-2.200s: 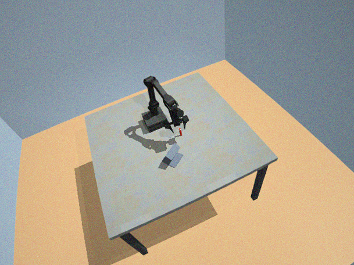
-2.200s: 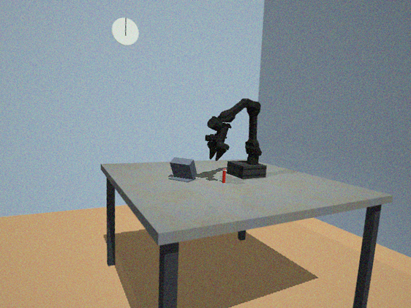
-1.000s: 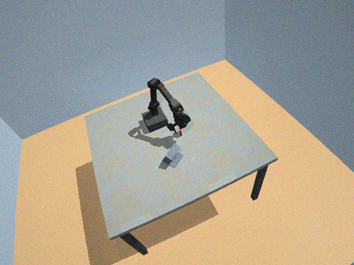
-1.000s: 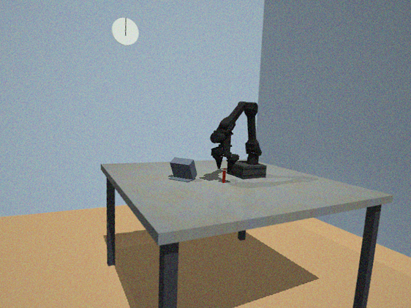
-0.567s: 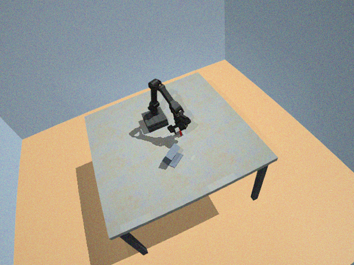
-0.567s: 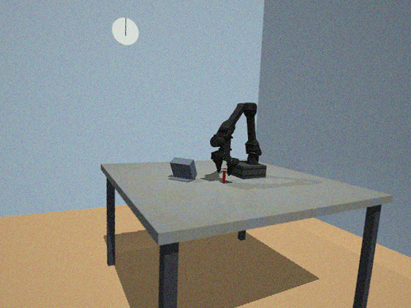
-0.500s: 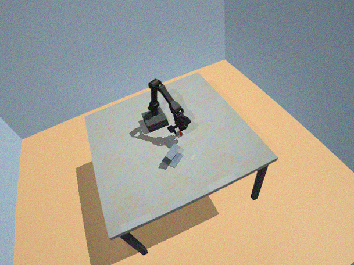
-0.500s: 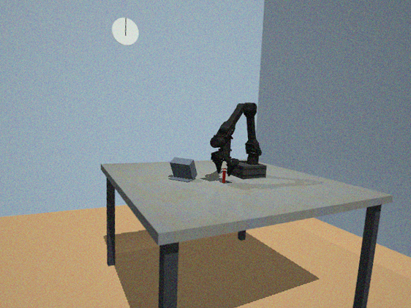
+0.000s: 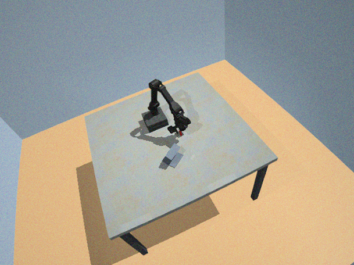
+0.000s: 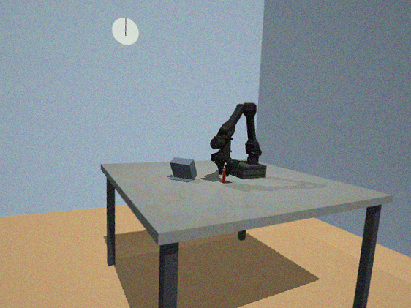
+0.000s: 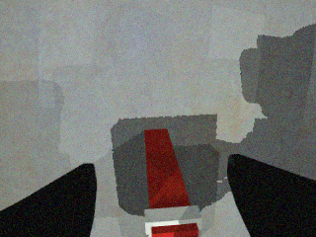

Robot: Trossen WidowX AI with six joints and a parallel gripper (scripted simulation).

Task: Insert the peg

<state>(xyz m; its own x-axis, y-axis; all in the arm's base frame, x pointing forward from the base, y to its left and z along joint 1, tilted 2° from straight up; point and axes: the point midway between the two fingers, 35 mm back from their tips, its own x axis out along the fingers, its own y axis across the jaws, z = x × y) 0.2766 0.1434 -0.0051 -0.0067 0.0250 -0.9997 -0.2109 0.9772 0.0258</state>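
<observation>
Right now my gripper tip is 19 cm short of the grey sloped panel, 14 cm to the left of it and 2 cm below it. Also, from my gripper tip: thin flat foot plate 21 cm ahead, 12 cm to the right, 4 cm below; red square peg 2 cm above.
</observation>
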